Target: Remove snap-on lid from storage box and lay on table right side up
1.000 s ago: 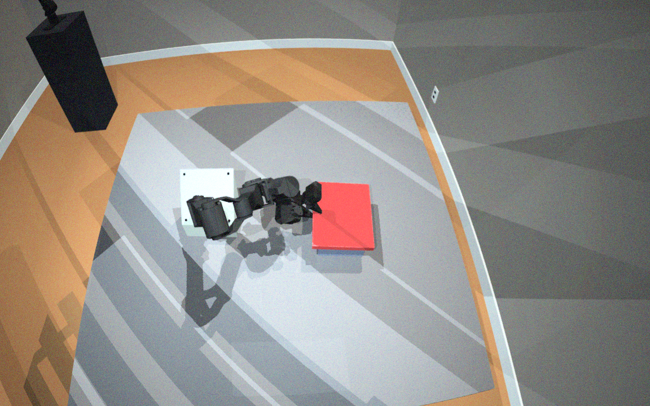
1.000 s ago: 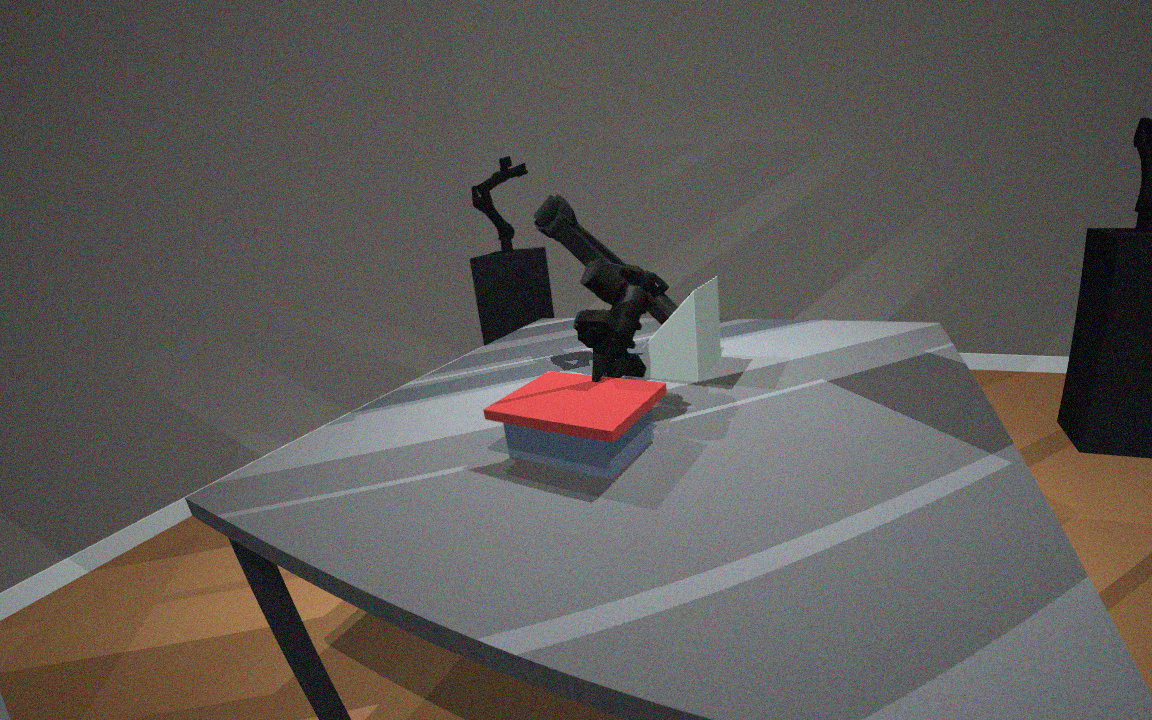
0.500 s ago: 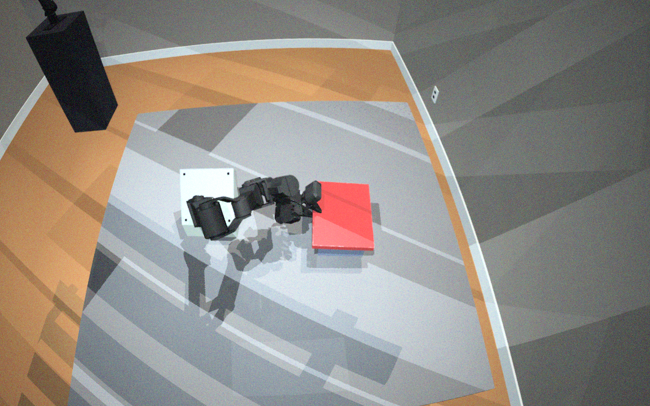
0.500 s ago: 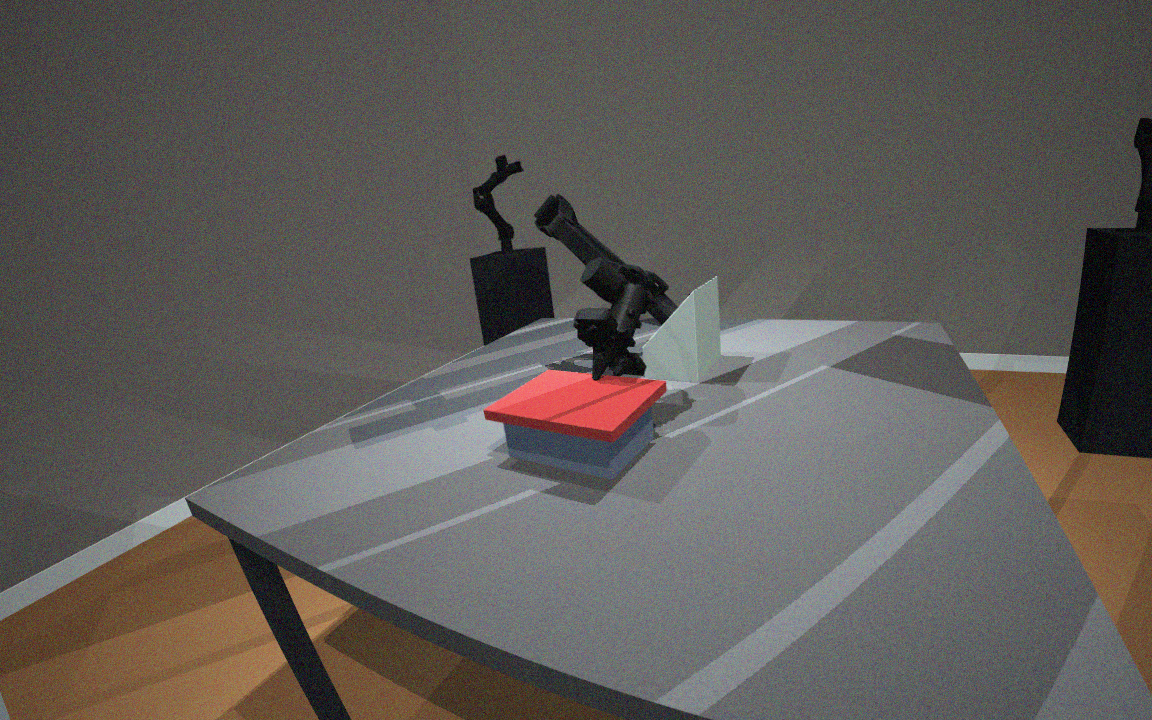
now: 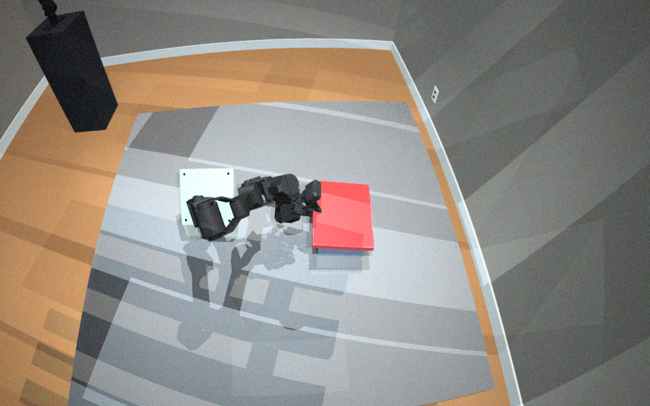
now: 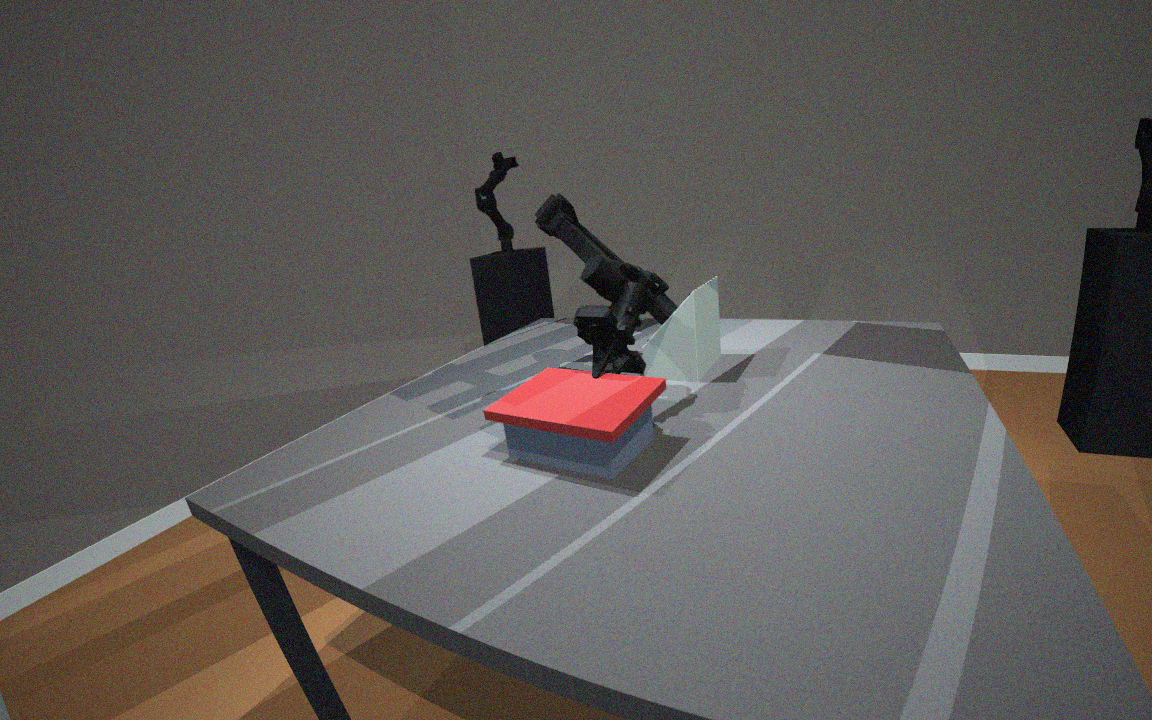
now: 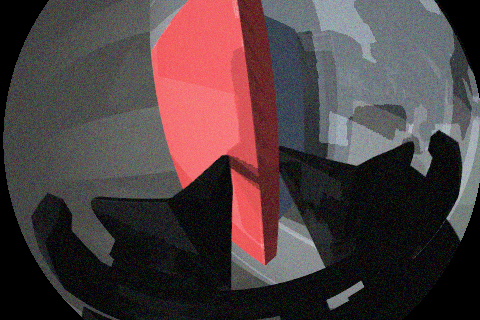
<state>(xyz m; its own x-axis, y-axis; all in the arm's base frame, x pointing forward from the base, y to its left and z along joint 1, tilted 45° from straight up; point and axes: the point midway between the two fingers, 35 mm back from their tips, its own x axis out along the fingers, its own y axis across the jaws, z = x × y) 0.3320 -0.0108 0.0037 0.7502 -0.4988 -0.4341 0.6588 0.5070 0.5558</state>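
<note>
Now: the red lid 8 cm ahead of my gripper tip. From my gripper tip the other things lie so: storage box: 8 cm ahead, 5 cm below.
</note>
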